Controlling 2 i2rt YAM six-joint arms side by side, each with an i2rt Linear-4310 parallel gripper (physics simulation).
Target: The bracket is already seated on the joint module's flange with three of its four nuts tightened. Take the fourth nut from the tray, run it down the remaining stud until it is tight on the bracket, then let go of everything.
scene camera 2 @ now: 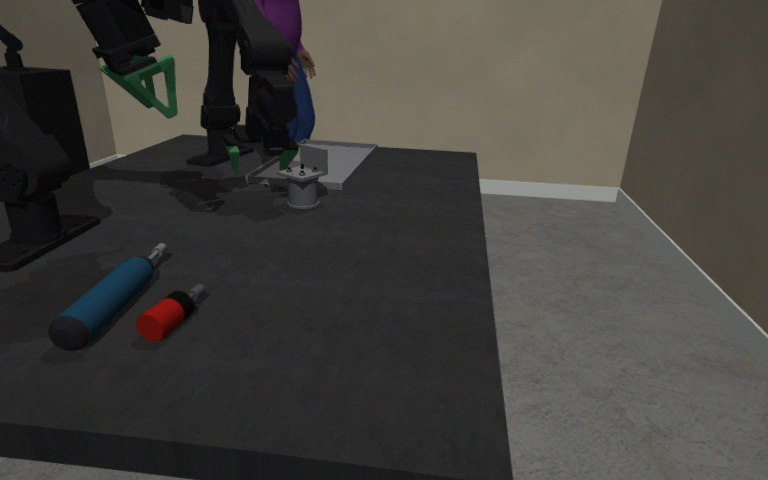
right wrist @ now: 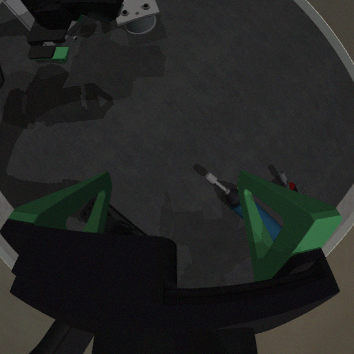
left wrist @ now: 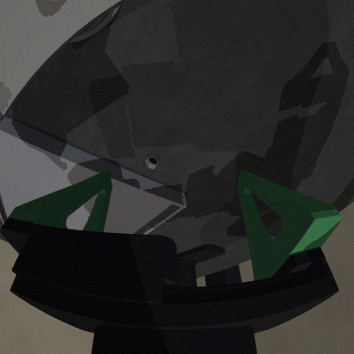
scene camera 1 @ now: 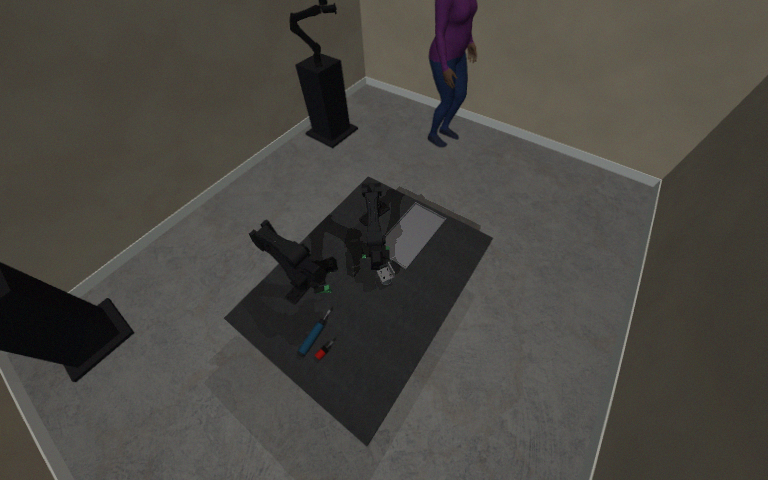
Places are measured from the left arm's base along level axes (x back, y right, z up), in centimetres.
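Where they show: left gripper, between the fingertips: (scene camera 2: 258,175) (right wrist: 70,39) (left wrist: 173,177); right gripper, between the fingertips: (scene camera 2: 162,111) (right wrist: 174,177) (scene camera 1: 330,282); left arm's base, origin of its link: (scene camera 2: 222,157) (left wrist: 179,258); right arm's base, origin of its link: (scene camera 2: 40,242) (right wrist: 123,233) (scene camera 1: 303,286).
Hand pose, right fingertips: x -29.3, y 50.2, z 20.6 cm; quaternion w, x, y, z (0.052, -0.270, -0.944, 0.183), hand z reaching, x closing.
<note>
Things, the pixels of their centre, and the offset from my right fingertips. Level surfaces: height alone.
- silvery bracket, middle of its body: (scene camera 2: 302,163) (scene camera 1: 385,272) dx -8.2, dy -25.6, dz -12.4 cm
- round joint module, middle of its body: (scene camera 2: 302,186) (right wrist: 136,12) dx -8.2, dy -25.6, dz -16.9 cm
- dark stud, middle of its body: (scene camera 2: 302,167) dx -7.0, dy -27.8, dz -13.9 cm
- small loose nut, middle of its body: (left wrist: 151,161) (scene camera 2: 266,185) (right wrist: 75,37) dx +4.2, dy -31.8, dz -20.1 cm
- tray, middle of its body: (left wrist: 57,235) (scene camera 2: 320,160) (scene camera 1: 411,233) dx +3.5, dy -55.9, dz -19.8 cm
- blue tool, middle of its body: (scene camera 2: 122,285) (right wrist: 250,211) (scene camera 1: 315,332) dx -6.7, dy +17.7, dz -18.6 cm
- shorter red tool, middle of its body: (scene camera 2: 176,307) (right wrist: 288,190) (scene camera 1: 325,349) dx -16.1, dy +19.0, dz -18.9 cm
- dark table, height of its surface: dz -20.6 cm
The silvery bracket (scene camera 1: 385,274) (scene camera 2: 314,159) (right wrist: 135,7) sits on the round joint module (scene camera 2: 303,195) (right wrist: 141,25). Nuts show on its plate, and a dark stud (scene camera 2: 301,166) stands up at the plate's back in scene camera 2. A small loose nut (left wrist: 152,161) (scene camera 2: 266,183) (right wrist: 75,38) lies on the table outside the tray (scene camera 1: 424,217) (scene camera 2: 352,158) (left wrist: 30,170), near its corner. My left gripper (scene camera 2: 259,169) (left wrist: 173,177) is open and empty above the table near the nut, beside the bracket. My right gripper (scene camera 2: 161,110) (right wrist: 174,177) is open and empty, raised well away from the bracket.
A blue tool (scene camera 1: 310,338) (scene camera 2: 110,294) (right wrist: 267,222) and a shorter red tool (scene camera 1: 321,353) (scene camera 2: 161,318) (right wrist: 292,186) lie on the dark table (scene camera 1: 385,350) (scene camera 2: 351,339). A person (scene camera 1: 453,33) stands beyond the table. A black pedestal (scene camera 1: 323,96) carries another arm behind.
</note>
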